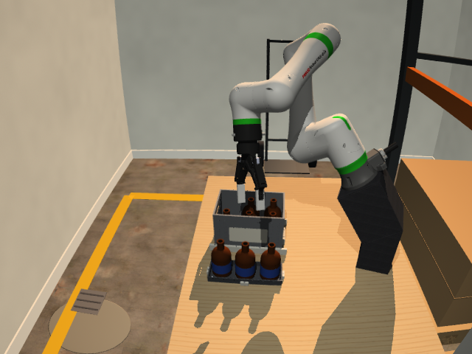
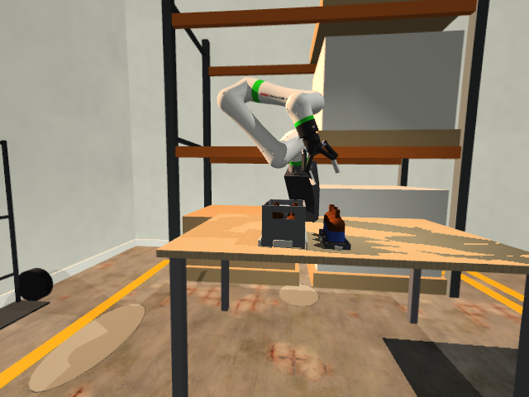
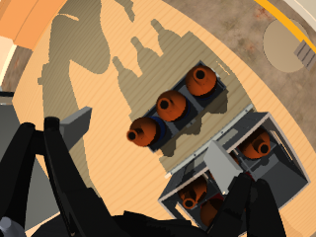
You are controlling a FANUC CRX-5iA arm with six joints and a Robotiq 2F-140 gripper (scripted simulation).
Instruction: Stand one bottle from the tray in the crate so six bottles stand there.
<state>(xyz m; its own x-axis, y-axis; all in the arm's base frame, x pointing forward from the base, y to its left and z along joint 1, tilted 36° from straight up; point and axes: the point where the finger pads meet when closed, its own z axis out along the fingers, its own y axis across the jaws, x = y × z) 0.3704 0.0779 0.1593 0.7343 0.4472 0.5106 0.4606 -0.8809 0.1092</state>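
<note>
The glass bottle is 20 mm ahead of my hand, 40 mm to the left of it and 220 mm below it. Round my hand: tray: 20 mm ahead, 40 mm to the left, 290 mm below; then grey crate: 30 mm behind, 180 mm to the right, 220 mm below.
</note>
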